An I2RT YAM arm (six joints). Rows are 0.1 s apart.
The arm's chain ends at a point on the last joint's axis. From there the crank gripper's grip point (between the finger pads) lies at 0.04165 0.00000 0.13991 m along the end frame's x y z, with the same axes.
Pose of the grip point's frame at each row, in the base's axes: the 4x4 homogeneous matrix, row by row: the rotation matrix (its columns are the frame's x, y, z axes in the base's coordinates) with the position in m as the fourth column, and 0 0 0 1 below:
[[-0.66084 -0.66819 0.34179 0.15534], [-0.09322 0.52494 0.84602 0.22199], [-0.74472 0.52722 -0.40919 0.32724], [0 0 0 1]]
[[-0.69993 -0.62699 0.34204 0.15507], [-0.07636 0.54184 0.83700 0.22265], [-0.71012 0.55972 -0.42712 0.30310], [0 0 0 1]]
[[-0.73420 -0.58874 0.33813 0.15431], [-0.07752 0.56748 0.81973 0.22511], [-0.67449 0.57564 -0.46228 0.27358], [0 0 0 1]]
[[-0.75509 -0.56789 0.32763 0.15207], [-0.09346 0.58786 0.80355 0.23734], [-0.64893 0.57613 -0.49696 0.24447], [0 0 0 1]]
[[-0.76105 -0.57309 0.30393 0.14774], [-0.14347 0.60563 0.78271 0.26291], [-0.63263 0.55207 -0.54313 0.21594], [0 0 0 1]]
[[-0.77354 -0.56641 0.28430 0.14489], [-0.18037 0.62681 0.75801 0.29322], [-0.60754 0.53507 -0.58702 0.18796], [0 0 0 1]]
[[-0.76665 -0.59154 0.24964 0.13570], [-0.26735 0.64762 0.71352 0.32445], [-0.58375 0.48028 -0.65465 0.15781], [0 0 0 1]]
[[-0.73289 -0.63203 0.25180 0.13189], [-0.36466 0.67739 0.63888 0.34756], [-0.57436 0.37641 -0.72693 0.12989], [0 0 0 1]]
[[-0.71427 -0.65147 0.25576 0.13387], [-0.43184 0.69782 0.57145 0.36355], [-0.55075 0.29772 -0.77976 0.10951], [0 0 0 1]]
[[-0.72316 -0.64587 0.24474 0.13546], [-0.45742 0.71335 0.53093 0.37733], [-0.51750 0.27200 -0.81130 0.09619], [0 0 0 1]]
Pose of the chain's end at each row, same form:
[[-0.66084 -0.66819 0.34179 0.13504], [-0.09322 0.52494 0.84602 0.10751], [-0.74472 0.52722 -0.40919 0.41551], [0 0 0 1]]
[[-0.69993 -0.62699 0.34204 0.13637], [-0.07636 0.54184 0.83700 0.10873], [-0.71012 0.55972 -0.42712 0.39243], [0 0 0 1]]
[[-0.73420 -0.58874 0.33813 0.13758], [-0.07752 0.56748 0.81973 0.11365], [-0.67449 0.57564 -0.46228 0.36635], [0 0 0 1]]
[[-0.75509 -0.56789 0.32763 0.13768], [-0.09346 0.58786 0.80355 0.12881], [-0.64893 0.57613 -0.49696 0.34103], [0 0 0 1]]
[[-0.76105 -0.57309 0.30393 0.13691], [-0.14347 0.60563 0.78271 0.15938], [-0.63263 0.55207 -0.54313 0.31828], [0 0 0 1]]
[[-0.77354 -0.56641 0.28430 0.13733], [-0.18037 0.62681 0.75801 0.19468], [-0.60754 0.53507 -0.58702 0.29539], [0 0 0 1]]
[[-0.76665 -0.59154 0.24964 0.13270], [-0.26735 0.64762 0.71352 0.23576], [-0.58375 0.48028 -0.65465 0.27372], [0 0 0 1]]
[[-0.73289 -0.63203 0.25180 0.12719], [-0.36466 0.67739 0.63888 0.27336], [-0.57436 0.37641 -0.72693 0.25552], [0 0 0 1]]
[[-0.71427 -0.65147 0.25576 0.12784], [-0.43184 0.69782 0.57145 0.30158], [-0.55075 0.29772 -0.77976 0.24154], [0 0 0 1]]
[[-0.72316 -0.64587 0.24474 0.13134], [-0.45742 0.71335 0.53093 0.32210], [-0.51750 0.27200 -0.81130 0.23125], [0 0 0 1]]

